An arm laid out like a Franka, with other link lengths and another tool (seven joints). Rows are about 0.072 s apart.
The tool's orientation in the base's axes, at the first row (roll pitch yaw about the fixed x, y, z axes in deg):
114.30 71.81 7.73
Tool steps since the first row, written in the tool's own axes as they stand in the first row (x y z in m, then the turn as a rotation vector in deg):
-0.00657 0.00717 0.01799 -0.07 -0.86 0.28
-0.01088 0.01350 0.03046 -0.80 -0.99 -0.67
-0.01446 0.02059 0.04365 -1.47 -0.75 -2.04
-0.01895 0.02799 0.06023 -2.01 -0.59 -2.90
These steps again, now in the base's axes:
-0.00025 -0.01956 0.00597 -0.88 -0.02 -0.21
0.00090 -0.03350 0.01026 -0.97 0.90 0.56
0.00277 -0.04832 0.01399 -0.60 2.11 1.45
0.00375 -0.06651 0.01823 -0.39 2.86 2.11

